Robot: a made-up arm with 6 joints. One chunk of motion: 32 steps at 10 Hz.
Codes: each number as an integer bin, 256 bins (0 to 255) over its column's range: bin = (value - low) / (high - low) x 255, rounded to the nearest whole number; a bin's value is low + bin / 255 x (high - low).
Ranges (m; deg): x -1.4..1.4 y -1.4..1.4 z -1.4..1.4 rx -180..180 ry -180..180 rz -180..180
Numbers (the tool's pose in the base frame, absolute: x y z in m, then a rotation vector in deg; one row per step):
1: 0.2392 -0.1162 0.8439 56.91 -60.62 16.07
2: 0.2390 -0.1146 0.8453 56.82 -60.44 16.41
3: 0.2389 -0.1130 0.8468 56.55 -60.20 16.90
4: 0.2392 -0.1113 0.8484 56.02 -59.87 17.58
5: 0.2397 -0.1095 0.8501 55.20 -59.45 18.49
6: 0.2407 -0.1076 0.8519 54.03 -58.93 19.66
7: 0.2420 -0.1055 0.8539 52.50 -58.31 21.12
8: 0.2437 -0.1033 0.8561 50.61 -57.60 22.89
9: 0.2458 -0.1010 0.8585 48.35 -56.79 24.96
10: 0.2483 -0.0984 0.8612 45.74 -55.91 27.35
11: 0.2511 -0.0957 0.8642 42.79 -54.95 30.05
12: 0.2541 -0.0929 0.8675 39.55 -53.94 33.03
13: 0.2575 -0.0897 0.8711 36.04 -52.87 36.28
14: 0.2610 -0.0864 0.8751 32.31 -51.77 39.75
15: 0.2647 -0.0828 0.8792 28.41 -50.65 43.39
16: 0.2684 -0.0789 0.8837 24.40 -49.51 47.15
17: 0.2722 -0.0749 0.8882 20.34 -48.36 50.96
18: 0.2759 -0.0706 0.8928 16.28 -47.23 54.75
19: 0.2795 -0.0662 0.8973 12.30 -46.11 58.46
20: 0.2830 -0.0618 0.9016 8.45 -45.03 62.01
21: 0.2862 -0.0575 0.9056 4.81 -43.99 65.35
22: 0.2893 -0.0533 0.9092 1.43 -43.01 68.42
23: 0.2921 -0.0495 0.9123 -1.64 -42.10 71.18
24: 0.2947 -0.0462 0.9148 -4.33 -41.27 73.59
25: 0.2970 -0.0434 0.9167 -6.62 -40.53 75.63
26: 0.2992 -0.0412 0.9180 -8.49 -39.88 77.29
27: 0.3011 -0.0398 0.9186 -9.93 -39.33 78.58
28: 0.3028 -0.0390 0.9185 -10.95 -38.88 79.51
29: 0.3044 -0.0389 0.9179 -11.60 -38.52 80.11
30: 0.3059 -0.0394 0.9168 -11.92 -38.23 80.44
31: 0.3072 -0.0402 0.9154 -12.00 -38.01 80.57
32: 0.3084 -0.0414 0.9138 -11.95 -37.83 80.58
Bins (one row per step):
1: 149 117 204 168 85 139
2: 149 117 204 168 85 139
3: 149 117 205 168 85 139
4: 149 117 205 167 85 140
5: 149 118 205 167 85 141
6: 149 118 205 166 86 141
7: 150 118 205 165 86 142
8: 150 118 205 163 87 144
9: 150 118 206 162 87 145
10: 150 119 206 160 88 147
11: 150 119 206 158 89 149
12: 151 119 207 156 89 151
13: 151 119 207 153 90 153
14: 151 120 207 150 91 156
15: 152 120 208 148 92 158
16: 152 120 208 145 92 161
17: 152 121 208 142 93 164
18: 153 121 209 139 94 166
19: 153 121 209 136 95 169
20: 153 122 210 133 96 171
21: 154 122 210 131 96 174
22: 154 123 210 129 97 176
23: 154 123 211 126 98 178
24: 154 123 211 124 98 180
25: 155 124 211 123 99 181
26: 155 124 211 121 99 182
27: 155 124 211 120 100 183
28: 155 124 211 120 100 184
29: 155 124 211 119 100 184
30: 155 124 211 119 100 184
31: 155 124 211 119 101 185
32: 156 124 211 119 101 185

